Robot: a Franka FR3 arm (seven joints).
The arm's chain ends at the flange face. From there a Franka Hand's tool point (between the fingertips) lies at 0.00 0.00 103.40 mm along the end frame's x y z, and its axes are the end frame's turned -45 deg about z.
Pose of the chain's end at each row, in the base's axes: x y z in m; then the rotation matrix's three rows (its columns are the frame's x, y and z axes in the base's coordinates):
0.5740 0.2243 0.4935; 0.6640 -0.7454 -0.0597; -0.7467 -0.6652 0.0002; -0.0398 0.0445 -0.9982
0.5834 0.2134 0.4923; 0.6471 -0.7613 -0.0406; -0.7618 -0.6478 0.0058; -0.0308 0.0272 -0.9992
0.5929 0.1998 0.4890; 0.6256 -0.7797 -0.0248; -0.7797 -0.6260 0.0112; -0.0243 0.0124 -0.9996
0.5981 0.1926 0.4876; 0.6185 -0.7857 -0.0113; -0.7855 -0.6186 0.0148; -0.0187 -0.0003 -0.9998
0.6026 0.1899 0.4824; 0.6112 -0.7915 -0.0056; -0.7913 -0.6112 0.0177; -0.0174 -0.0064 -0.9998
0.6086 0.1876 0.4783; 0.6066 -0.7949 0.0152; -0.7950 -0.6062 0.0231; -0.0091 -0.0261 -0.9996
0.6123 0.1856 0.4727; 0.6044 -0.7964 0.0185; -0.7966 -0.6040 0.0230; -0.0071 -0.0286 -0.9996
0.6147 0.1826 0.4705; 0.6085 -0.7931 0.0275; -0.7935 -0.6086 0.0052; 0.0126 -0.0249 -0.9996
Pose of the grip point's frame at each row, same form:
0.5678 0.2243 0.3903; 0.9966 -0.0576 -0.0597; -0.0576 -0.9984 0.0002; -0.0596 0.0033 -0.9982
0.5792 0.2140 0.3890; 0.9959 -0.0808 -0.0406; -0.0806 -0.9967 0.0058; -0.0410 -0.0025 -0.9992
0.5903 0.2010 0.3856; 0.9937 -0.1090 -0.0248; -0.1087 -0.9940 0.0112; -0.0260 -0.0084 -0.9996
0.5969 0.1941 0.3842; 0.9929 -0.1182 -0.0113; -0.1180 -0.9928 0.0148; -0.0130 -0.0134 -0.9998
0.6020 0.1917 0.3790; 0.9919 -0.1275 -0.0056; -0.1273 -0.9917 0.0177; -0.0078 -0.0168 -0.9998
0.6102 0.1900 0.3749; 0.9910 -0.1331 0.0152; -0.1335 -0.9908 0.0231; 0.0120 -0.0249 -0.9996
0.6142 0.1880 0.3693; 0.9905 -0.1358 0.0185; -0.1362 -0.9904 0.0230; 0.0152 -0.0252 -0.9996
0.6175 0.1831 0.3671; 0.9911 -0.1305 0.0275; -0.1307 -0.9914 0.0052; 0.0265 -0.0087 -0.9996

